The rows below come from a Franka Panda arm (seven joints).
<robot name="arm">
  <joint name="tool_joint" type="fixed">
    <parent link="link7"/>
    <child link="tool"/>
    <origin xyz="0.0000 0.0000 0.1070" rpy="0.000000 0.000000 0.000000"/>
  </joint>
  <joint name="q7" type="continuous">
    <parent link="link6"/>
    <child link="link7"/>
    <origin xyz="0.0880 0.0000 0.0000" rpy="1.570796 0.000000 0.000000"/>
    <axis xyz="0 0 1"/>
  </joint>
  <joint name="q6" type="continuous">
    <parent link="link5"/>
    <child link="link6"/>
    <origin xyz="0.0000 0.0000 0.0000" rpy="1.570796 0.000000 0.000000"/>
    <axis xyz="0 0 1"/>
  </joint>
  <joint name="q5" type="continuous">
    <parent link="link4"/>
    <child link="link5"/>
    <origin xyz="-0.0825 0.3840 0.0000" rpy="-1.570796 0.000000 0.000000"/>
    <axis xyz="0 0 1"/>
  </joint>
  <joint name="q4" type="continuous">
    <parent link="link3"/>
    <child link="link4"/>
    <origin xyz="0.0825 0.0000 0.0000" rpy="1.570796 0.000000 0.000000"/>
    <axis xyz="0 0 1"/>
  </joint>
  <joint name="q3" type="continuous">
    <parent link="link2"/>
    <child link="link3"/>
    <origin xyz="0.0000 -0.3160 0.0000" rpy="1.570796 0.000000 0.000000"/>
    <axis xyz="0 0 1"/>
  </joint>
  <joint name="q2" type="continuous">
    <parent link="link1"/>
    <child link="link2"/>
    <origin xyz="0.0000 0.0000 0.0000" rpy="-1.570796 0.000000 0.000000"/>
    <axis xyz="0 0 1"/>
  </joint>
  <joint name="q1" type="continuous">
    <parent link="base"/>
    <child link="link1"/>
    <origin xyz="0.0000 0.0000 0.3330" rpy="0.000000 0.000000 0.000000"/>
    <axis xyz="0 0 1"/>
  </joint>
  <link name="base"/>
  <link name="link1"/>
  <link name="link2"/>
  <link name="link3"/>
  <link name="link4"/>
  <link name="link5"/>
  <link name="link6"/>
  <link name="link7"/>
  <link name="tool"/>
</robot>
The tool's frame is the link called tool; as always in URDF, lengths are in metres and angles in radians. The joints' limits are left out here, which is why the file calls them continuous.
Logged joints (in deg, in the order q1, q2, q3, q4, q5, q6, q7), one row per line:
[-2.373, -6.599, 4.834, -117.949, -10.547, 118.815, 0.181]
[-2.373, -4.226, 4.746, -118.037, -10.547, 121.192, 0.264]
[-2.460, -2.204, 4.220, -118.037, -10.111, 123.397, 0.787]
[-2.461, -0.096, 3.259, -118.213, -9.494, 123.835, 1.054]
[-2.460, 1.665, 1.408, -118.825, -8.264, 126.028, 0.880]
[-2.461, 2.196, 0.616, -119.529, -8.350, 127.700, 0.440]
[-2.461, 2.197, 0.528, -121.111, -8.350, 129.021, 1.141]
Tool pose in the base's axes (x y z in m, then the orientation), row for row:
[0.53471, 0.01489, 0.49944, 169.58, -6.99, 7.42]
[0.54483, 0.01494, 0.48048, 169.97, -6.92, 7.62]
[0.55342, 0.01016, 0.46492, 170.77, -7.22, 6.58]
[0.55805, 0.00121, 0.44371, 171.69, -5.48, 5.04]
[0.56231, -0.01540, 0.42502, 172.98, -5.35, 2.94]
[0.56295, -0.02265, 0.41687, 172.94, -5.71, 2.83]
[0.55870, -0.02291, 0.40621, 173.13, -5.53, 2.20]
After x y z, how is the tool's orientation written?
As angles about the fixed x, y, z axes (roll, pitch, yaw), in degrees.
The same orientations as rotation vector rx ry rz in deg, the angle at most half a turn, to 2 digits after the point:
[169.40, 10.04, 11.34]
[169.78, 10.40, 11.25]
[170.59, 8.94, 11.55]
[171.58, 6.95, 8.76]
[172.88, 3.94, 8.35]
[172.82, 3.74, 8.88]
[173.01, 2.82, 8.55]

